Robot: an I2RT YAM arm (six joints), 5 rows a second.
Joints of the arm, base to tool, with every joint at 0 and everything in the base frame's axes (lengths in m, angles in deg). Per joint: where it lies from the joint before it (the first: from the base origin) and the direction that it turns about. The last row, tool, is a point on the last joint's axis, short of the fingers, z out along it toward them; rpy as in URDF.
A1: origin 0.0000 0.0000 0.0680 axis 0 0 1
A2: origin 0.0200 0.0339 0.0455 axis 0 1 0
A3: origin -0.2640 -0.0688 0.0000 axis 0 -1 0
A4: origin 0.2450 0.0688 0.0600 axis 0 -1 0
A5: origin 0.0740 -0.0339 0.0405 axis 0 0 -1
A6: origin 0.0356 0.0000 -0.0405 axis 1 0 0
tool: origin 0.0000 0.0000 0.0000 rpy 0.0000 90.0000 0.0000
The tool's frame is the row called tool.
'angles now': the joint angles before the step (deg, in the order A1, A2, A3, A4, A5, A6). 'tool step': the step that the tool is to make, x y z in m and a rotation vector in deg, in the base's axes. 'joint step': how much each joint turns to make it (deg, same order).
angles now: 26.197, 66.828, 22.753, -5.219, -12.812, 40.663
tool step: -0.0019, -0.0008, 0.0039, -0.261, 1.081, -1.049
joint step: 0.133, -1.159, 0.706, -2.714, 0.578, 1.086
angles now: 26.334, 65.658, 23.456, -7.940, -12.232, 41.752
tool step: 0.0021, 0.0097, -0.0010, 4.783, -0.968, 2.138
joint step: 1.596, 1.609, -0.692, 5.870, -3.212, 2.192
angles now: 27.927, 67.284, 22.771, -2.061, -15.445, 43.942
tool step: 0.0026, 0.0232, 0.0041, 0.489, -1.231, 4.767
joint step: 4.991, 3.495, 2.604, 2.205, 0.300, 0.021
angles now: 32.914, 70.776, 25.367, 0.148, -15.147, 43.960
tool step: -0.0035, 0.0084, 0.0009, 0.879, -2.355, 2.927
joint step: 2.260, 0.171, -0.459, 2.833, -0.068, -0.921
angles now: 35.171, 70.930, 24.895, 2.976, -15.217, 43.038
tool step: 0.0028, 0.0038, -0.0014, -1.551, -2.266, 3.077
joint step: 0.335, 1.601, 0.620, 0.902, -0.242, -3.893
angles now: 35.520, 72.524, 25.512, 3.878, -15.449, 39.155
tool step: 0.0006, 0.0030, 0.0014, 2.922, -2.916, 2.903
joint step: 0.146, 0.223, -0.985, 4.888, -2.519, -1.367
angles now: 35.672, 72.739, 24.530, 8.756, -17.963, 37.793
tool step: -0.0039, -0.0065, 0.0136, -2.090, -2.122, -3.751
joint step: -0.045, -4.860, 0.713, -5.047, 4.727, 0.069
